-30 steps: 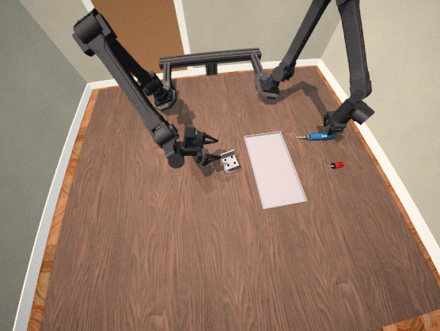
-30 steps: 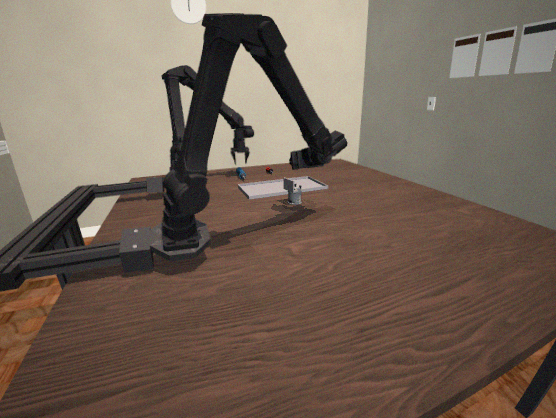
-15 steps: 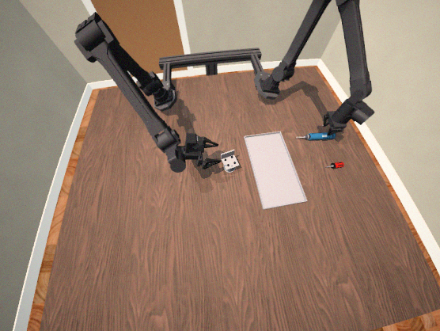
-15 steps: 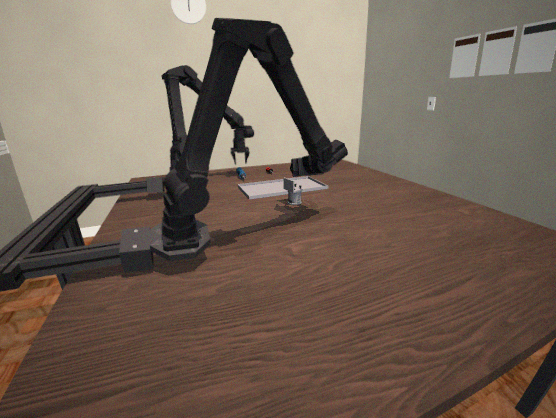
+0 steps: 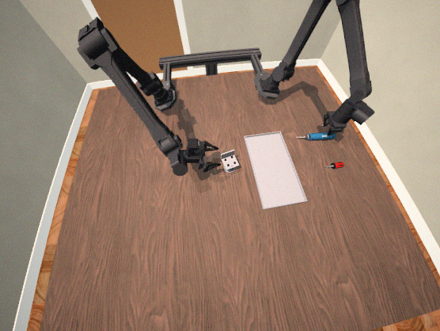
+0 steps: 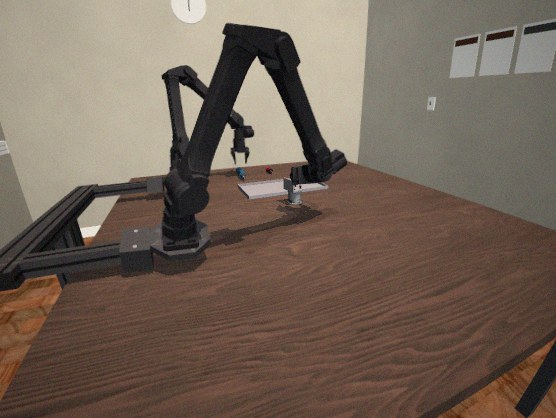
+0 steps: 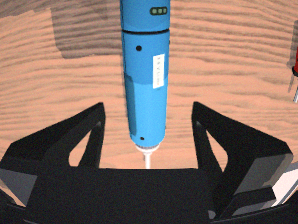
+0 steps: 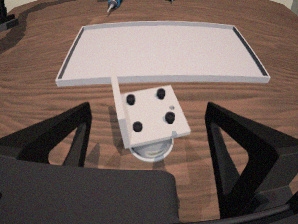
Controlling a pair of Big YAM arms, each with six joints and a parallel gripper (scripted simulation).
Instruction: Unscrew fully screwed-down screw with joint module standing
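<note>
Now: the bracket 60 mm to the left of my right hand and 60 mm below it. Also, from my right hand: joint module body 110 mm below, 60 mm to the left; then flat tray 290 mm to the left, 130 mm below, 30 mm ahead; then small red-handled screwdriver 630 mm to the left, 120 mm below, 70 mm ahead.
</note>
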